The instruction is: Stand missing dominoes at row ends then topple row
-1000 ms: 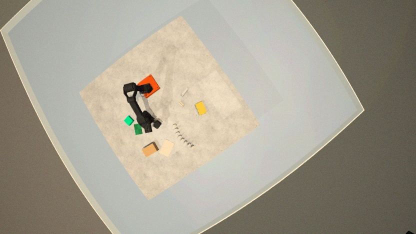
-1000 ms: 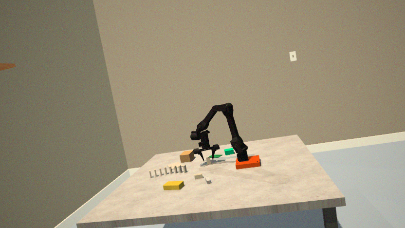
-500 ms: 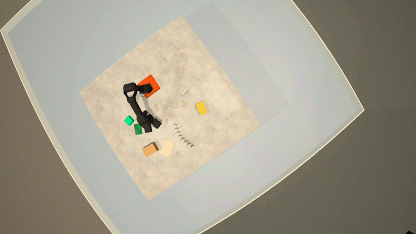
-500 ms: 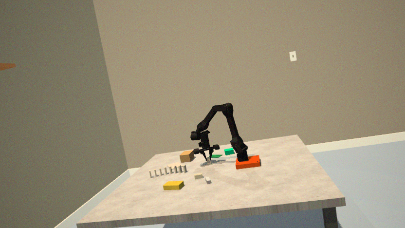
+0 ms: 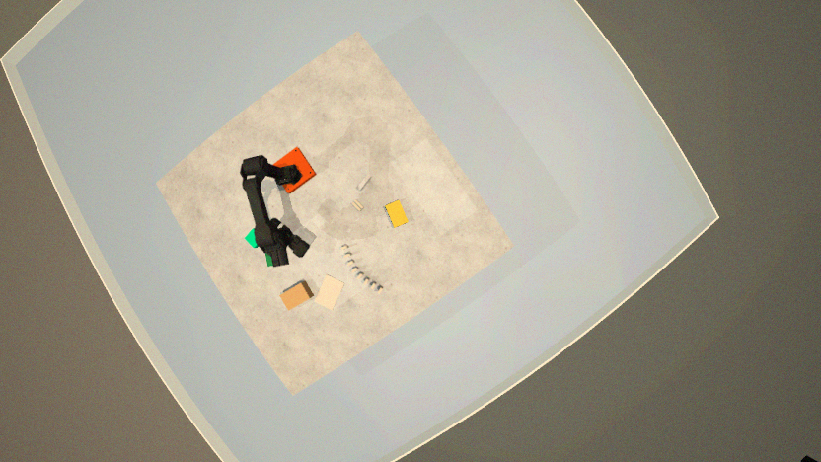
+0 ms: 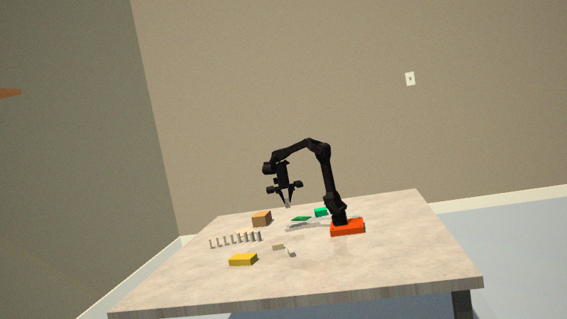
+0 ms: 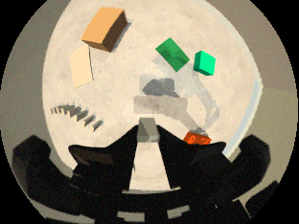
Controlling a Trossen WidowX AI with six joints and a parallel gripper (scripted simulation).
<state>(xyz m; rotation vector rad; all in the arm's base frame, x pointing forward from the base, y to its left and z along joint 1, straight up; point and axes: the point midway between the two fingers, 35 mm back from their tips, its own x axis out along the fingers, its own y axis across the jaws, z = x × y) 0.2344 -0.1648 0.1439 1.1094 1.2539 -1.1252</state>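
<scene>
Now: gripper tip 370 mm to the right of the yellow block, 230 mm short of it and 130 mm above it. Also, from my gripper tip: green flat tile 180 mm to the right, 140 mm below, 60 mm behind; green cube 180 mm to the right, 180 mm behind, 130 mm below; tan box 220 mm to the right, 160 mm ahead, 110 mm below.
</scene>
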